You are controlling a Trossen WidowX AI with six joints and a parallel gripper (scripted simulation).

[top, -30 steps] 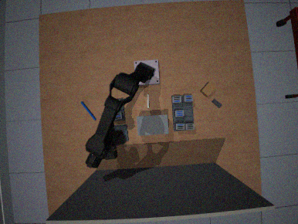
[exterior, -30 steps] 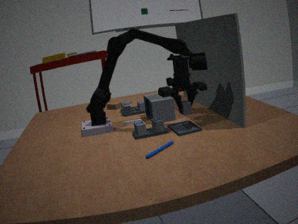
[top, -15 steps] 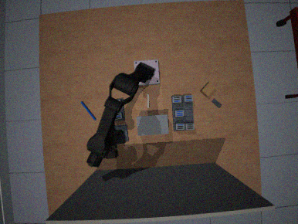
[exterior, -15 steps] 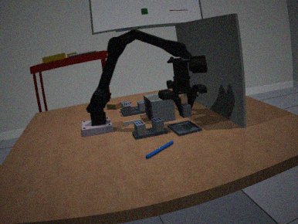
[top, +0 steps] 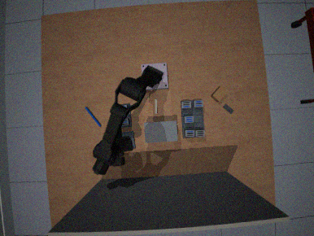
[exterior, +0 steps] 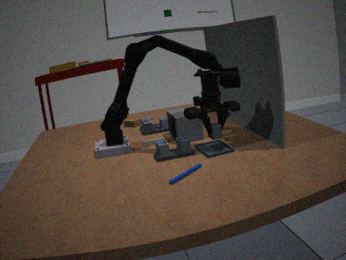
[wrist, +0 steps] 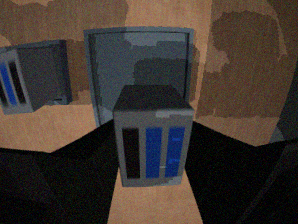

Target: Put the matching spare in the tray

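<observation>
Now: gripper tip 5 cm above the flat dark tray and 1 cm past it. Round my gripper tip: blue pen (16 cm to the right, 14 cm behind, 5 cm below); mounted unit (22 cm to the left, 6 cm behind); tall dark panel (22 cm to the left, 20 cm ahead, 17 cm above).
</observation>
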